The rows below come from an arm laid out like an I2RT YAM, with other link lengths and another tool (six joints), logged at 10 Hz.
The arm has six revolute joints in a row. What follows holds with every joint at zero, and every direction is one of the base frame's.
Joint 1 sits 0.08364 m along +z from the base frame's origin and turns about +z.
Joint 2 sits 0.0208 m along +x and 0.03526 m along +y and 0.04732 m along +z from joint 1 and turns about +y.
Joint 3 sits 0.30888 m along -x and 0.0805 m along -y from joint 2 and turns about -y.
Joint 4 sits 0.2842 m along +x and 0.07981 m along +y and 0.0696 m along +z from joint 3 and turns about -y.
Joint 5 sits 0.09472 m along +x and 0.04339 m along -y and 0.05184 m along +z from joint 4 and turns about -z.
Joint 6 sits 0.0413 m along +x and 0.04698 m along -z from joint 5 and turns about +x.
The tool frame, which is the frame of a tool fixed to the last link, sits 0.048 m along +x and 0.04 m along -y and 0.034 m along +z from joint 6; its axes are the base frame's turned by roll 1.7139, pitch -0.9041 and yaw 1.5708 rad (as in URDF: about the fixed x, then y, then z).
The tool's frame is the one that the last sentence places.
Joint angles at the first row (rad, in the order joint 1, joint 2, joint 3, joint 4, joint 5, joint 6):
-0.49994, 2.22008, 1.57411, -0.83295, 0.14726, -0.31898
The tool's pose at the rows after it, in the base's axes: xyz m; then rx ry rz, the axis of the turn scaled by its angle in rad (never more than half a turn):
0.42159 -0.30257 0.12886 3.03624 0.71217 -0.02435
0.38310 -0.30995 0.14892 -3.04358 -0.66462 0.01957
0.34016 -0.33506 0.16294 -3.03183 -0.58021 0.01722
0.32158 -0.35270 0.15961 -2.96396 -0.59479 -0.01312
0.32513 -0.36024 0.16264 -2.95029 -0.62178 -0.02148
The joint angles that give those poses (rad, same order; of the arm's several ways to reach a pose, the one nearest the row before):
-0.53681, 2.07311, 1.48506, -0.85734, 0.10451, -0.33893
-0.59957, 1.98218, 1.43435, -0.92787, 0.06474, -0.36642
-0.70382, 1.92668, 1.41281, -0.98013, 0.04154, -0.41694
-0.77745, 1.94341, 1.43725, -1.02596, -0.01813, -0.50422
-0.78845, 1.96657, 1.48174, -1.05078, -0.02915, -0.53381

